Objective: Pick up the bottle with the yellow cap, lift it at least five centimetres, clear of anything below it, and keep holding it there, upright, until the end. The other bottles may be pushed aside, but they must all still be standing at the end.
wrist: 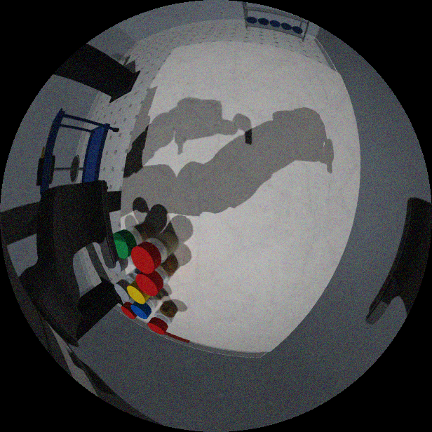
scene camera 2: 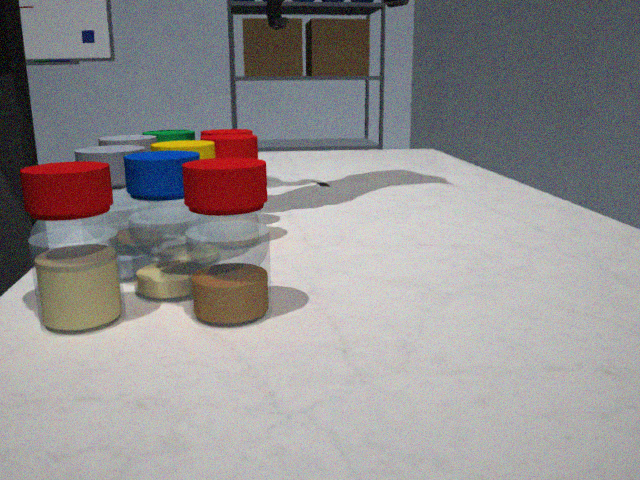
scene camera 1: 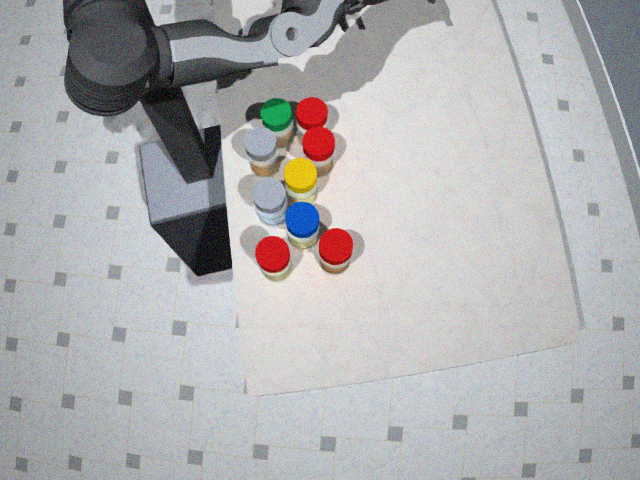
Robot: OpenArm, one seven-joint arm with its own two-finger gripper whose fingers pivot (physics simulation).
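The bottle with the yellow cap [scene camera 1: 300, 174] [scene camera 2: 205, 149] [wrist: 138, 293] stands upright amid the group on the table. The blue-capped bottle [scene camera 1: 302, 219] [scene camera 2: 159, 174] [wrist: 141, 310] is close in front of it, a grey-capped bottle [scene camera 1: 269, 194] is beside it, and a red-capped bottle [scene camera 1: 318, 143] [wrist: 149, 283] is just behind it. My gripper [wrist: 227, 253] is open and empty, its two fingers wide apart in the wrist view. It is high above the table, beyond the bottles at the top of scene camera 1, where it is partly cut off.
Other standing bottles have a green cap [scene camera 1: 276, 114] [wrist: 124, 244], a grey cap [scene camera 1: 261, 143] and red caps, including the back one [scene camera 1: 311, 112] [wrist: 146, 257] and the front ones [scene camera 1: 272, 253] [scene camera 1: 335, 245]. The arm's base pedestal [scene camera 1: 180, 196] adjoins the table's left edge.
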